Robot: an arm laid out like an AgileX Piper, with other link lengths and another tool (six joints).
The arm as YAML. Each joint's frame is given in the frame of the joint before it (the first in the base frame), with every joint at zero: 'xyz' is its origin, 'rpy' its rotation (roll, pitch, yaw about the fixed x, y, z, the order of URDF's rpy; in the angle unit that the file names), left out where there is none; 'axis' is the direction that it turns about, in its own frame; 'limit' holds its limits. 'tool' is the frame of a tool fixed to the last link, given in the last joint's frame.
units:
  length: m
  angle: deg
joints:
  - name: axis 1
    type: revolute
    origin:
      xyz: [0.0, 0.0, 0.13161]
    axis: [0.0, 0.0, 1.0]
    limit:
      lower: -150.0
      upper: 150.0
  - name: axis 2
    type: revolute
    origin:
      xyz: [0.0, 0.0, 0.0]
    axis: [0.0, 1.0, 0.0]
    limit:
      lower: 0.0
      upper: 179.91
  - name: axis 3
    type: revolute
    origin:
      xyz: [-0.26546, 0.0, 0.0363]
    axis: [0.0, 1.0, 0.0]
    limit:
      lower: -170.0
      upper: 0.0
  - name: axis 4
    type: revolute
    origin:
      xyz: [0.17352, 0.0, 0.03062]
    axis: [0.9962, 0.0, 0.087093]
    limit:
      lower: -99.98
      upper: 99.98
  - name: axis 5
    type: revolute
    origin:
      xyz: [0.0, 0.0, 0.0]
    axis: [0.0, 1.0, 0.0]
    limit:
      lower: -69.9
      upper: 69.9
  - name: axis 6
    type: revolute
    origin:
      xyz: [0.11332, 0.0, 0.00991]
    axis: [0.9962, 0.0, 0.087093]
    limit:
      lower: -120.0
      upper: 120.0
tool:
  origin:
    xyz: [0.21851, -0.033, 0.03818]
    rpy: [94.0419, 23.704, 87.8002]
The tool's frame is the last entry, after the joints.
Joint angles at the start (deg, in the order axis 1, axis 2, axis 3, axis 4, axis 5, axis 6): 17.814 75.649 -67.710 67.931 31.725 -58.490
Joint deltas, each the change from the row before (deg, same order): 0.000 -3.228 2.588 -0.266 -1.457 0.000; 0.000 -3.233 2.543 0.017 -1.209 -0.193; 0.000 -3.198 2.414 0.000 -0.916 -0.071; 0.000 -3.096 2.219 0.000 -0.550 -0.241; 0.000 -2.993 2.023 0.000 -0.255 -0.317; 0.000 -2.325 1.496 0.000 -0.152 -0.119; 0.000 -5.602 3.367 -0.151 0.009 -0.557; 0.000 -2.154 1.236 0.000 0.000 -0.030; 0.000 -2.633 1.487 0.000 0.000 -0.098; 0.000 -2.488 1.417 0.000 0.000 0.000; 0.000 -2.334 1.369 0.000 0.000 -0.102; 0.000 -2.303 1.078 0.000 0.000 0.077; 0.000 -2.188 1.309 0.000 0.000 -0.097; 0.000 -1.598 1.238 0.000 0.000 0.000
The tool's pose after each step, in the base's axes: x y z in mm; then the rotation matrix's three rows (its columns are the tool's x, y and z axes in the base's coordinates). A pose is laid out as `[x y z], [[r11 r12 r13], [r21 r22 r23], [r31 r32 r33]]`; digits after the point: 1 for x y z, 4 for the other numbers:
[377.1 252.8 339.0], [[-0.7406 0.1293 0.6594], [0.6471 0.4015 0.6482], [-0.1809 0.9067 -0.3810]]
[368.2 243.6 344.4], [[-0.7243 0.1171 0.6795], [0.6615 0.3960 0.6369], [-0.1944 0.9108 -0.3643]]
[358.4 235.6 349.2], [[-0.7106 0.1048 0.6957], [0.6729 0.3899 0.6286], [-0.2054 0.9149 -0.3476]]
[347.7 229.3 353.5], [[-0.7007 0.0888 0.7079], [0.6792 0.3866 0.6239], [-0.2183 0.9180 -0.3312]]
[336.6 224.5 357.6], [[-0.6937 0.0703 0.7168], [0.6818 0.3847 0.6222], [-0.2320 0.9204 -0.3148]]
[327.9 220.9 360.8], [[-0.6885 0.0562 0.7231], [0.6841 0.3815 0.6216], [-0.2409 0.9226 -0.3011]]
[305.9 213.9 367.9], [[-0.6780 0.0147 0.7350], [0.6838 0.3794 0.6232], [-0.2697 0.9251 -0.2673]]
[297.6 211.2 370.6], [[-0.6737 0.0002 0.7390], [0.6850 0.3752 0.6244], [-0.2771 0.9269 -0.2529]]
[287.5 208.0 373.6], [[-0.6681 -0.0186 0.7438], [0.6863 0.3707 0.6257], [-0.2874 0.9286 -0.2349]]
[278.0 205.0 375.9], [[-0.6629 -0.0351 0.7478], [0.6880 0.3654 0.6270], [-0.2953 0.9302 -0.2181]]
[269.3 202.2 377.4], [[-0.6578 -0.0512 0.7514], [0.6891 0.3618 0.6279], [-0.3040 0.9309 -0.2027]]
[260.7 199.4 380.8], [[-0.6518 -0.0693 0.7552], [0.6914 0.3548 0.6293], [-0.3115 0.9324 -0.1833]]
[252.8 196.9 381.3], [[-0.6469 -0.0840 0.7580], [0.6925 0.3516 0.6300], [-0.3194 0.9324 -0.1692]]
[247.4 195.2 379.1], [[-0.6450 -0.0896 0.7589], [0.6931 0.3498 0.6303], [-0.3219 0.9325 -0.1635]]

